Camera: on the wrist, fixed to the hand. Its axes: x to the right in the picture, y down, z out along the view.
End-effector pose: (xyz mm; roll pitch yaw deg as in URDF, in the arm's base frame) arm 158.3 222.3 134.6 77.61 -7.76 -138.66
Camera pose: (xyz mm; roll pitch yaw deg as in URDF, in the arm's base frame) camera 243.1 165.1 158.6 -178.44 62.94 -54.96
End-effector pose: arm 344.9 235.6 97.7 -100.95 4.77 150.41
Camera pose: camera 415.0 308.8 69.9 8.16 -61.68 60.71
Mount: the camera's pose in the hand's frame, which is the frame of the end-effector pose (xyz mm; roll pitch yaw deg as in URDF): -22.4 47.9 -90.8 7.37 39.23 -95.24
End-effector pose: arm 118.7 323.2 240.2 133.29 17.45 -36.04
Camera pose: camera 144.5 345.5 339.6 -151.29 5.78 60.07
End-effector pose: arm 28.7 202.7 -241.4 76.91 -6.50 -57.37
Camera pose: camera 98.7 277.5 -218.0 -175.78 63.74 28.61
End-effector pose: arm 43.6 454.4 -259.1 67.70 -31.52 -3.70
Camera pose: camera 26.0 557.9 -262.4 129.01 58.21 30.01
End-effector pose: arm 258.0 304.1 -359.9 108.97 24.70 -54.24
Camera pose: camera 321.4 336.3 -282.6 -139.08 26.51 54.21
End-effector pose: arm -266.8 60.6 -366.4 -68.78 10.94 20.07
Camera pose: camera -278.2 -15.2 -438.3 0.40 -29.65 -68.38
